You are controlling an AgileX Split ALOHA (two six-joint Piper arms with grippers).
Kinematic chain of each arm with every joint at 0, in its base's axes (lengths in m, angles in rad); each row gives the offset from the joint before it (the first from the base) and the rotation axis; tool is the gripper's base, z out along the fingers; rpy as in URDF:
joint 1: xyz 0 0 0.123 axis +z
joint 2: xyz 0 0 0 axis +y
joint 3: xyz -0.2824 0 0.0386 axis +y
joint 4: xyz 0.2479 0 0.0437 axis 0.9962 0 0.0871
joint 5: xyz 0 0 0 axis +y
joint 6: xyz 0.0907 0 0.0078 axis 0.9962 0 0.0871
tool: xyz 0 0 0 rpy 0 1.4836 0
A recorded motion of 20 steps. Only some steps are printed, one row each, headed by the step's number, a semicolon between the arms.
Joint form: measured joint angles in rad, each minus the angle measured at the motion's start. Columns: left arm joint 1, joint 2, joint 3, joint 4, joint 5, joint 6; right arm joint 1, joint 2, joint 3, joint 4, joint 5, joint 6.
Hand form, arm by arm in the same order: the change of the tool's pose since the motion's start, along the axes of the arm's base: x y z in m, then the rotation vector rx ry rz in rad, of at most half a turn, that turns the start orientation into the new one. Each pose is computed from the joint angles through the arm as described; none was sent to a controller.
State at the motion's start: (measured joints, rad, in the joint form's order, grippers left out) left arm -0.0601 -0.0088 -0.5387 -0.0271 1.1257 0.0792; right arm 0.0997 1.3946 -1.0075 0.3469 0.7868 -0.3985
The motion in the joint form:
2: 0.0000 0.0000 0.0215 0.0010 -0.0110 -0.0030; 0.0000 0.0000 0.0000 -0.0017 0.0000 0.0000
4: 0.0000 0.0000 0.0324 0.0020 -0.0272 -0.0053; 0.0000 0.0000 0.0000 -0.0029 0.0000 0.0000
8: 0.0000 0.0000 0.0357 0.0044 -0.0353 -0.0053; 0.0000 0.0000 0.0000 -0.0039 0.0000 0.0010
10: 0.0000 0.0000 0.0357 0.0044 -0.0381 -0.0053; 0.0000 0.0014 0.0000 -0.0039 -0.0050 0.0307
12: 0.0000 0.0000 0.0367 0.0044 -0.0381 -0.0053; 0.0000 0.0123 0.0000 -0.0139 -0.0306 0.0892
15: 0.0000 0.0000 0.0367 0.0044 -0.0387 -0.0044; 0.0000 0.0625 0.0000 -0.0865 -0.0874 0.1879
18: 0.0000 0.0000 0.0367 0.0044 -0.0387 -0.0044; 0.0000 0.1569 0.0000 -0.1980 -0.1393 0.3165
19: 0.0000 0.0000 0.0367 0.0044 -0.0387 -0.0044; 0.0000 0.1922 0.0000 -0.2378 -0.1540 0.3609
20: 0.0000 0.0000 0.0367 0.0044 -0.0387 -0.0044; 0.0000 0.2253 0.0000 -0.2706 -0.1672 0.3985
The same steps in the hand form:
2: 0.0031 -0.0001 -0.0049 -0.0014 0.0107 0.0022; 0.0000 -0.0001 0.0000 -0.0016 -0.0002 0.0005
4: 0.0051 -0.0001 -0.0066 -0.0031 0.0055 0.0042; 0.0000 -0.0002 -0.0001 -0.0028 -0.0003 0.0009
8: 0.0058 0.0000 -0.0069 -0.0016 0.0006 0.0058; 0.0000 -0.0002 -0.0001 -0.0033 -0.0001 0.0003
10: 0.0059 0.0000 -0.0067 -0.0018 -0.0022 0.0058; 0.0006 -0.0003 -0.0003 0.0100 0.0051 -0.0264
12: 0.0061 0.0000 -0.0069 -0.0017 -0.0012 0.0058; 0.0043 -0.0011 -0.0025 0.0264 0.0069 -0.0807
15: 0.0061 0.0000 -0.0069 -0.0010 -0.0018 0.0054; 0.0162 -0.0052 -0.0158 -0.0004 0.0173 -0.1562
18: 0.0061 0.0000 -0.0069 -0.0010 -0.0018 0.0054; 0.0322 -0.0106 -0.0434 -0.0551 0.0684 -0.2339
19: 0.0061 0.0000 -0.0069 -0.0010 -0.0018 0.0054; 0.0373 -0.0124 -0.0540 -0.0758 0.0891 -0.2572
20: 0.0061 0.0000 -0.0069 -0.0010 -0.0018 0.0054; 0.0416 -0.0138 -0.0641 -0.0930 0.1083 -0.2762

